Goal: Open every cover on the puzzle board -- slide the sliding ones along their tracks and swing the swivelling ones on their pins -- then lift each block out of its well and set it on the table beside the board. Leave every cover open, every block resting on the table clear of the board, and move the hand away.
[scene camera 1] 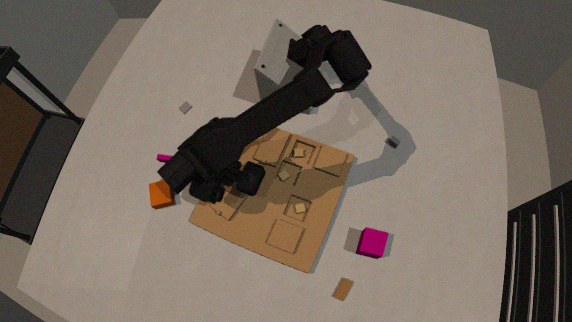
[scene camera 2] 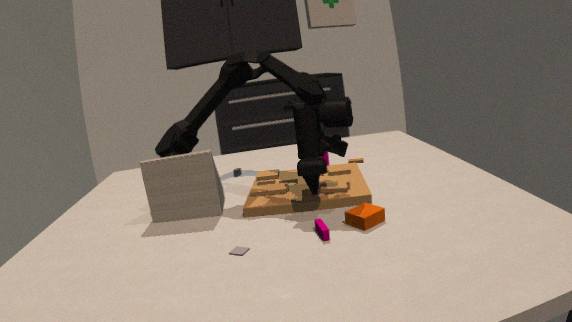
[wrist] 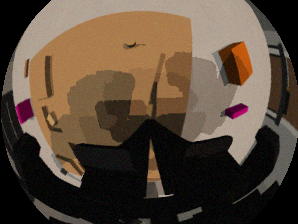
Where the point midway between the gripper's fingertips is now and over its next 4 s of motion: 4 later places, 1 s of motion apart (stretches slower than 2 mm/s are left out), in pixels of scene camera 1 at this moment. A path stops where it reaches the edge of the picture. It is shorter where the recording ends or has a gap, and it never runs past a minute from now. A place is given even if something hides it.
My gripper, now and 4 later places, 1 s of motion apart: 228,180; 239,184; 249,193; 254,206; 254,210
